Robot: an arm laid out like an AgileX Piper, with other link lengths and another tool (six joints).
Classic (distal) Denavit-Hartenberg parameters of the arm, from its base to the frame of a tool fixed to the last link. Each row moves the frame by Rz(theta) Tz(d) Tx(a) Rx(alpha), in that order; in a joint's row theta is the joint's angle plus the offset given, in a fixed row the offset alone. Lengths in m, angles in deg.
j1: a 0  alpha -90  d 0.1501  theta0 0
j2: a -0.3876  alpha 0  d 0  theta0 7.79
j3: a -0.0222  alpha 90  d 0  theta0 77.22
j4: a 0  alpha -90  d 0.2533  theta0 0
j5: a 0  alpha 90  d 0  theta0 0
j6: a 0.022  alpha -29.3  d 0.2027  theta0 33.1
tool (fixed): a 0  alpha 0  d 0.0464  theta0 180
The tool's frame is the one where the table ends.
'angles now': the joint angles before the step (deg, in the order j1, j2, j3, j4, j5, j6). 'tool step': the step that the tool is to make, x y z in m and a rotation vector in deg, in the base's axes. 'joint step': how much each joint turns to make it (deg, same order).
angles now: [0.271, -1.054, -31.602, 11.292, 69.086, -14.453]
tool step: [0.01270, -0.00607, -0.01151, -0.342, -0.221, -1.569]
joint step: [-0.001, -0.001, 3.528, -1.350, -3.880, 0.392]
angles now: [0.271, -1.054, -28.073, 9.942, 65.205, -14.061]
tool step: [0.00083, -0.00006, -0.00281, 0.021, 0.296, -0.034]
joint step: [0.000, -0.001, 0.527, 0.000, -0.234, 0.000]
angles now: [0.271, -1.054, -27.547, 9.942, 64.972, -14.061]
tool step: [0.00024, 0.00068, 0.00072, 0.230, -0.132, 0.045]
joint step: [0.000, -0.002, 0.000, 0.186, -0.144, 0.072]
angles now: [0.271, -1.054, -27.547, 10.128, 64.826, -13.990]
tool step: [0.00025, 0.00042, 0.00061, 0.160, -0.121, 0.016]
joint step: [-0.001, 0.000, -0.001, 0.117, -0.131, 0.057]
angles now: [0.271, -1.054, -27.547, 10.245, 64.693, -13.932]
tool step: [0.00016, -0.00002, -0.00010, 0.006, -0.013, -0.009]
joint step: [0.001, 0.000, 0.044, -0.001, -0.058, 0.002]
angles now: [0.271, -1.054, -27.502, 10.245, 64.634, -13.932]
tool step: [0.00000, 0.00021, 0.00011, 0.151, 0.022, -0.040]
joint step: [-0.002, 0.001, 0.000, 0.049, 0.000, 0.130]
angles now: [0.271, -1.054, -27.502, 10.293, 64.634, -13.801]
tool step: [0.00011, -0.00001, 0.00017, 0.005, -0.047, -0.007]
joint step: [-0.001, 0.000, -0.001, 0.001, -0.046, -0.001]
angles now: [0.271, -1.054, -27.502, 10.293, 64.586, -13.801]
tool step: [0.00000, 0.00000, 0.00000, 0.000, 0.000, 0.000]
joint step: [0.000, 0.000, 0.000, 0.000, 0.000, 0.000]
